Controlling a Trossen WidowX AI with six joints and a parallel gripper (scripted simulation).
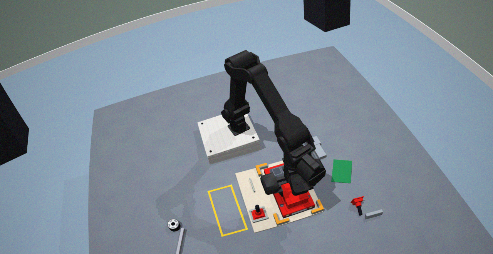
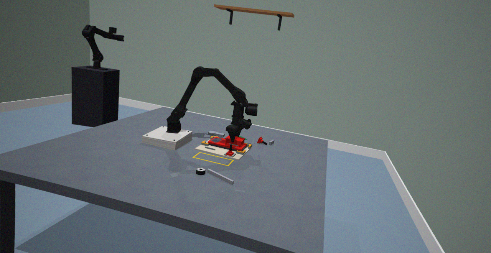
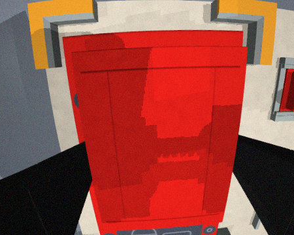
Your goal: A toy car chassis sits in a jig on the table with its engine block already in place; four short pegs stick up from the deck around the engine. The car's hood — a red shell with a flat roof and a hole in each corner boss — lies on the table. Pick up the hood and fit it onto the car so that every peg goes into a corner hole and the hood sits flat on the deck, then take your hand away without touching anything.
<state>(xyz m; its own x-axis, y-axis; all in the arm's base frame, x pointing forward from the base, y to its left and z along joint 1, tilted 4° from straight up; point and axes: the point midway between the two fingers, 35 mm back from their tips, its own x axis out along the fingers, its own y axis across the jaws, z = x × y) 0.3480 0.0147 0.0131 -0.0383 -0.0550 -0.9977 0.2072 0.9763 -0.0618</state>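
Right now my gripper tip is 20 mm above the grey engine block. Also, from my gripper tip: green plate (210 mm to the left, 40 mm below); red hood (10 mm above); wheel (100 mm behind, 380 mm to the right, 40 mm below).
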